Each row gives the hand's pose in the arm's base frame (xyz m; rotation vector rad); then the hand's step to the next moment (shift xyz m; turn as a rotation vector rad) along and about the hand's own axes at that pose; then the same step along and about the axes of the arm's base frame.
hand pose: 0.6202 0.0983 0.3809 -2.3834 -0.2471 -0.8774
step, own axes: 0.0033 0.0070 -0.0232 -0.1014 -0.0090 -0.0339
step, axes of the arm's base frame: -0.0074 -0.0192 0.0132 -0.0990 -0.0098 -0.0401
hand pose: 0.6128 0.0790 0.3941 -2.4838 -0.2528 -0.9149
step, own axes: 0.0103 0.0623 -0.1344 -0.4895 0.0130 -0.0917
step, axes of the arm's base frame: -0.0473 -0.1206 0.0726 -0.4192 -0.0605 -0.2624
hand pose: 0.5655 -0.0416 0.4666 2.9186 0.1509 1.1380
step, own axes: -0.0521 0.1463 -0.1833 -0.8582 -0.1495 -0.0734
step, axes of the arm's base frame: -0.1492 -0.1559 0.1057 -0.6909 0.0681 -0.5313
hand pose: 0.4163 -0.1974 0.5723 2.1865 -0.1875 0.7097
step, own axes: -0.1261 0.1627 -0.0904 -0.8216 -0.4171 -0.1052
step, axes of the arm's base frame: -0.2014 -0.0526 0.0848 -0.5786 0.2720 -0.6718
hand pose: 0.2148 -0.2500 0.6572 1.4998 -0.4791 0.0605
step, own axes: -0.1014 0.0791 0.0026 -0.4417 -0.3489 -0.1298
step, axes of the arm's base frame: -0.1186 0.0301 0.0398 -0.2504 0.2058 -0.4781
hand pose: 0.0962 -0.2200 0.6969 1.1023 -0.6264 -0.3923
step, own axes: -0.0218 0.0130 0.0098 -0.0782 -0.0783 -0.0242
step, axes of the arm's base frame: -0.0231 0.0112 0.0089 -0.0434 0.0305 -0.1001
